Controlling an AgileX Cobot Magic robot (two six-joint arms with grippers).
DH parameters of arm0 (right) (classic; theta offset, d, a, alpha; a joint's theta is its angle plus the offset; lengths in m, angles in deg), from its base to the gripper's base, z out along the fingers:
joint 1: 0 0.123 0 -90
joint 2: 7.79 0 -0.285 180
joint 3: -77.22 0 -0.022 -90
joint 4: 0 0.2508 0 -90
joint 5: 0 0 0.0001 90
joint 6: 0 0.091 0 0
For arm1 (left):
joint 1: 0 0.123 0 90
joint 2: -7.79 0 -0.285 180
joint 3: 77.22 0 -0.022 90
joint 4: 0 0.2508 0 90
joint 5: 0 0 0.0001 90
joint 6: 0 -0.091 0 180
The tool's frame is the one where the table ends.
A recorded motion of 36 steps. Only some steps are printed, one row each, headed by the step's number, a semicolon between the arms.
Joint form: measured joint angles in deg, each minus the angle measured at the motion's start. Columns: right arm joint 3, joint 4, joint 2, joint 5, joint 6, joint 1; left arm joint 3, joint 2, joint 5, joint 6, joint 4, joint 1.
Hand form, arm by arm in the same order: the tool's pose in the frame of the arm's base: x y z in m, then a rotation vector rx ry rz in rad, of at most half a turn. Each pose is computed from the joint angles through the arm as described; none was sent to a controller.
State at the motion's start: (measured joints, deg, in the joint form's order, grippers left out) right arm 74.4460 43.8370 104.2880 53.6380 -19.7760 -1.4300; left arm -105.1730 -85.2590 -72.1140 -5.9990 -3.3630 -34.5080
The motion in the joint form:
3: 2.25 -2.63 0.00 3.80 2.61 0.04; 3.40 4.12 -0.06 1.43 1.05 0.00
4: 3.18 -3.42 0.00 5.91 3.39 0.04; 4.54 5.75 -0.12 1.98 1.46 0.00
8: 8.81 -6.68 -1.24 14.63 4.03 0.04; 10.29 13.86 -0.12 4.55 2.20 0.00
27: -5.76 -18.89 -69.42 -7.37 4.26 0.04; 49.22 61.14 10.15 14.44 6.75 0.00
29: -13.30 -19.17 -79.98 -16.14 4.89 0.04; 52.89 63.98 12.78 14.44 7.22 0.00
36: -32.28 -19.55 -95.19 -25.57 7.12 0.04; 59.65 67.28 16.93 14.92 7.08 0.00
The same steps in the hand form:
3: 0.3712 0.0416 0.2389 0.0971 2.7480 0.8561; 0.2236 -0.1580 0.4702 0.8071 2.2636 -0.2977
4: 0.3702 0.0419 0.2424 0.0829 2.7704 0.8640; 0.2168 -0.1525 0.4722 0.7932 2.2602 -0.2950
8: 0.3659 0.0422 0.2728 -0.0565 2.8091 0.8583; 0.1821 -0.1273 0.4789 0.7294 2.2398 -0.3109
27: 0.0591 0.0263 0.4833 -0.1827 1.6449 0.2678; 0.0257 -0.0119 0.4029 0.4529 1.9807 -0.4066
29: 0.0187 0.0227 0.4686 -0.1280 1.4524 0.2394; 0.0230 -0.0094 0.3907 0.4472 1.9485 -0.4064
36: -0.0011 0.0177 0.3964 -0.0399 1.3666 0.2446; 0.0248 -0.0112 0.3653 0.4418 1.9386 -0.4181

